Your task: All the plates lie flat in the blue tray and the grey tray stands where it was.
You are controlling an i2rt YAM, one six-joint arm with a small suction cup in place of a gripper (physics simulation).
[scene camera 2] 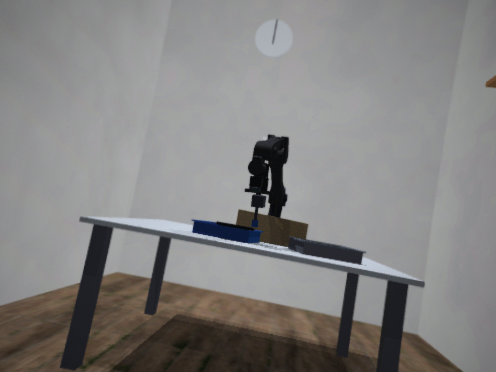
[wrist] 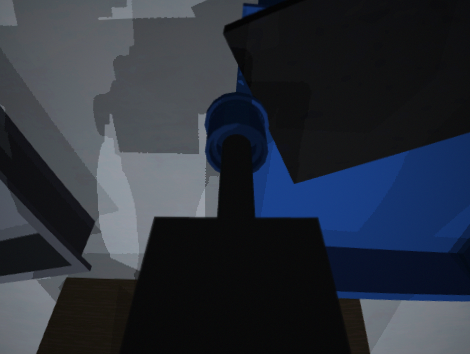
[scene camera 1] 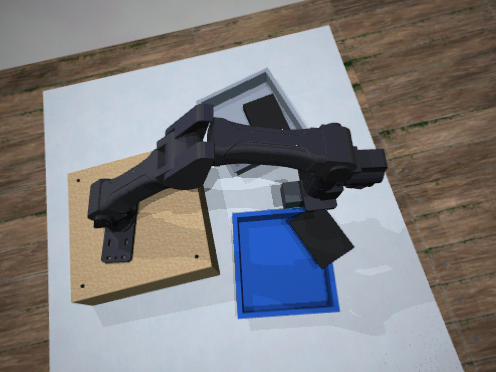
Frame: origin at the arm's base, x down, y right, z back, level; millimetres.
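Seen in the pictures: hand, tool point: (scene camera 2: 254, 226) (wrist: 236, 121); arm's base, link origin: (scene camera 2: 273, 219) (scene camera 1: 122, 220).
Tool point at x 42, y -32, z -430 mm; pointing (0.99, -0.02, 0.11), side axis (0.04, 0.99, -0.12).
Pixels of each thing's top centre, then the offset from my tool point to it. Level surfaces: height alone.
- blue tray, top centre: (wrist: 416, 210) (scene camera 1: 283, 259) (scene camera 2: 229, 225) dy +125, dx +16, dz +59 mm
- grey tray, top centre: (scene camera 1: 251, 117) (scene camera 2: 324, 243) dy -262, dx +16, dz +125 mm
- white table, surface height: dx +66 mm
A dark plate (scene camera 1: 322, 240) (scene camera 2: 235, 225) (wrist: 370, 85) lies across the back right corner of the blue tray (scene camera 1: 275, 275) (scene camera 2: 220, 232) (wrist: 320, 210), up at rim height and sticking out past the walls. Another dark plate (scene camera 1: 265, 111) lies in the grey tray (scene camera 1: 231, 107) (scene camera 2: 325, 250) (wrist: 50, 185); the arm covers part of it, so I cannot tell if it is one plate or a stack. My suction cup (scene camera 2: 255, 223) (wrist: 237, 132) is open and empty, pointing down beside the blue tray's edge, on the side toward the grey tray, apart from the plate. Scene camera 1 hides the cup's tip.
My arm (scene camera 1: 270, 145) (scene camera 2: 276, 175) reaches from its wooden base board (scene camera 1: 165, 235) (scene camera 2: 290, 230) over the near part of the grey tray. Both trays stand on the white table (scene camera 1: 150, 340) (scene camera 2: 150, 225), with a gap between them.
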